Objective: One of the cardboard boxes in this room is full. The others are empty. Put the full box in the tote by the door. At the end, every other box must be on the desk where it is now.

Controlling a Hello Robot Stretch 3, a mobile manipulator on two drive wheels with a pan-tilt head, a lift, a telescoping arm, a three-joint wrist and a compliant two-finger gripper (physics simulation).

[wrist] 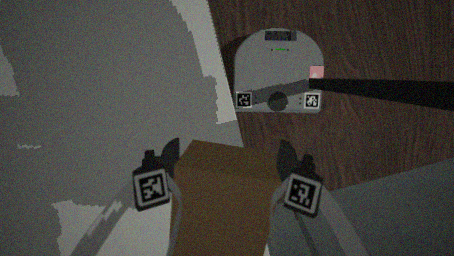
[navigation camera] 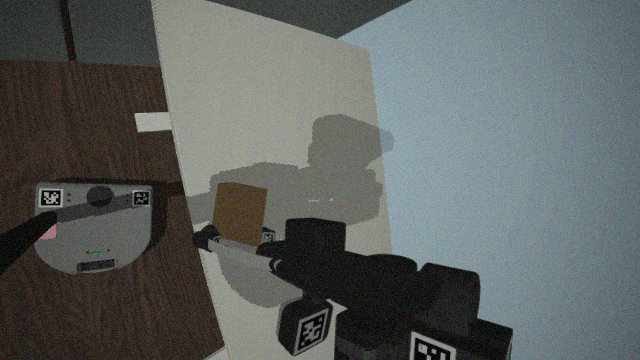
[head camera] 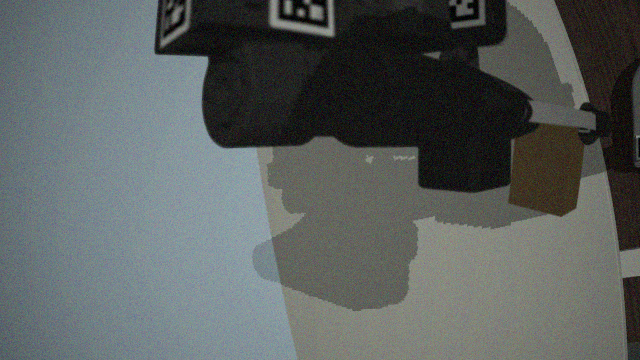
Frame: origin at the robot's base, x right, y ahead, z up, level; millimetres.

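Where they show: gripper, fingertip midpoint: [wrist: 229, 157]; robot's base, link origin: [wrist: 271, 97] [navigation camera: 99, 195].
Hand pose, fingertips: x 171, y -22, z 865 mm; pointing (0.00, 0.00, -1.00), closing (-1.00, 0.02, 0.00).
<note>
Things, the pixels of their top centre, and the offset from my fingertips. "pt": a spot on its surface instead. Level surfaces: height alone.
- brown cardboard box, top centre: [wrist: 218, 241] [head camera: 540, 160] [navigation camera: 247, 216] dy +34, dx +5, dz +56 mm
- pale desk, surface height: dz -144 mm
- dark wood floor, surface height: dz -864 mm
- white strip, surface spot: [head camera: 631, 263] [navigation camera: 152, 121] pt dy +348, dx -2, dz -839 mm
A brown cardboard box [head camera: 546, 172] [navigation camera: 240, 212] [wrist: 222, 215] is between the two fingers of my gripper [navigation camera: 238, 237] [wrist: 229, 157]. The gripper is shut on it and holds it above the pale desk [head camera: 500, 300] [navigation camera: 260, 100], near the desk's edge on the robot's side. In the wrist view one rubber fingertip is at each side of the box. The box's contents cannot be seen. The dark wrist hides part of the desk in the head camera view. The tote, the door and the other boxes do not show.
The robot's grey base [navigation camera: 97, 230] [wrist: 280, 70] stands on the dark wood floor [navigation camera: 100, 160] [wrist: 390, 40] beside the desk. A pale blue wall [head camera: 125, 200] [navigation camera: 500, 150] borders the desk's far side. A white strip [head camera: 631, 263] [navigation camera: 152, 122] shows at the near desk edge.
</note>
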